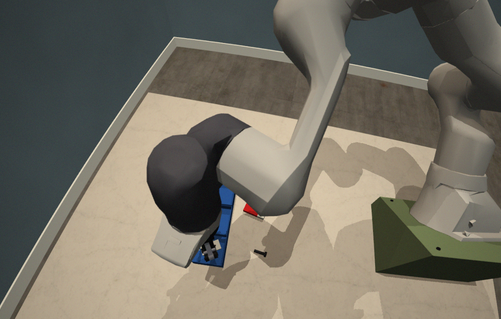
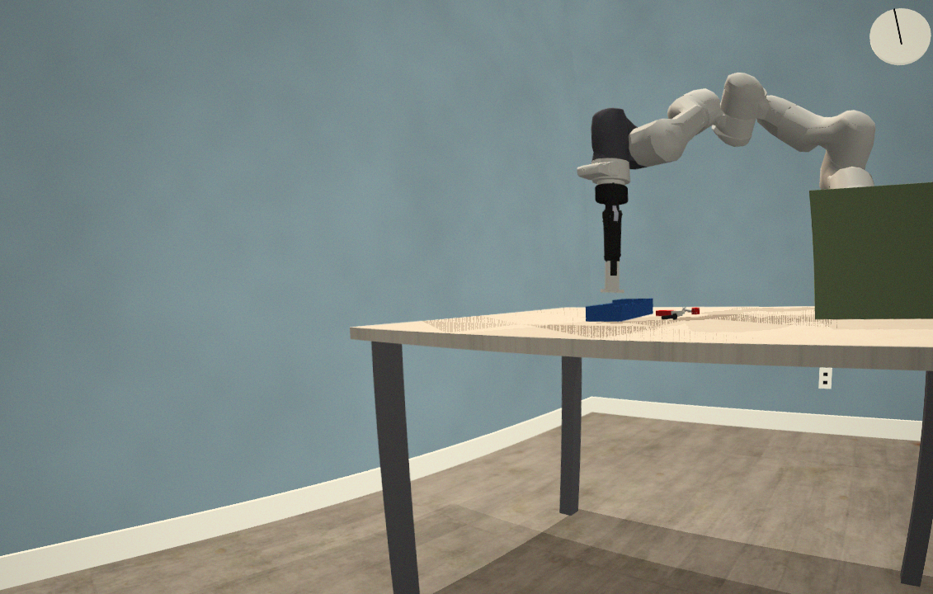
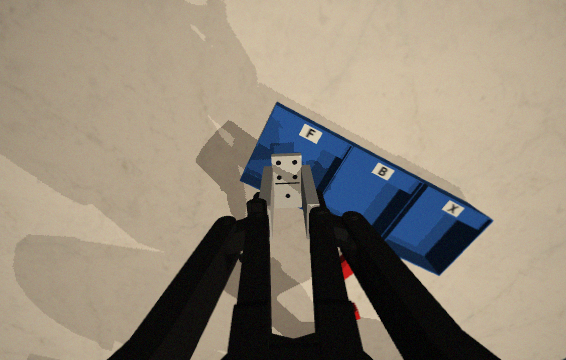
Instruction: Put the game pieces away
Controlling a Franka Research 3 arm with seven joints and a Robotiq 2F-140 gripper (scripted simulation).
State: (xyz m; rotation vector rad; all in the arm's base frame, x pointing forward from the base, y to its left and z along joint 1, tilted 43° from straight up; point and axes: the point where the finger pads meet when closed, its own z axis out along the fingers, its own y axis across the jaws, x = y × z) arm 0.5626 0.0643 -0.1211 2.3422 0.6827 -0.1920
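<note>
My gripper is now 30 mm above the white domino. The rest, counted from my hand: red block (130 mm to the right, 100 mm behind, 90 mm below); blue three-part bin (90 mm to the right, 80 mm below, 10 mm ahead); black bolt (130 mm behind, 90 mm below, 20 mm to the right).
</note>
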